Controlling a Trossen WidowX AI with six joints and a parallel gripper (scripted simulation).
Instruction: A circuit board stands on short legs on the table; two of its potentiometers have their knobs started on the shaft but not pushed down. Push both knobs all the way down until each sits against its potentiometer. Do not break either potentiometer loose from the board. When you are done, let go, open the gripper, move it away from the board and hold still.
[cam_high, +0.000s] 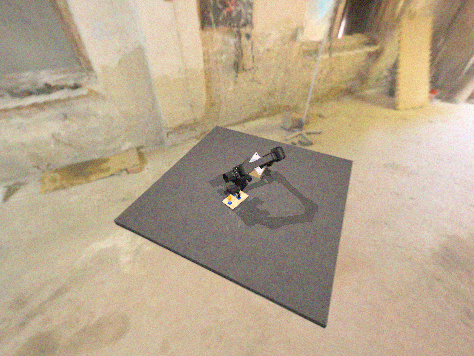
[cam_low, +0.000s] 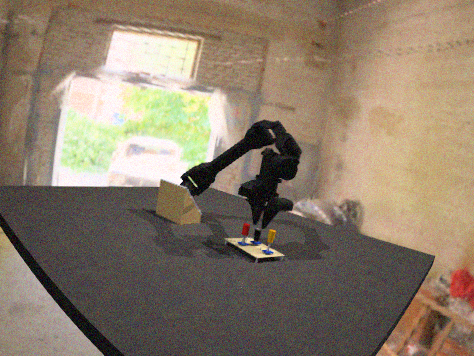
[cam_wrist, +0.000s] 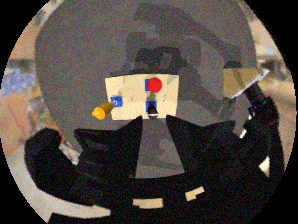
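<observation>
The black knob lies 20 mm below my gripper tip. From my gripper tip the other things lie so: yellow knob (70 mm ahead, 40 mm to the right).
</observation>
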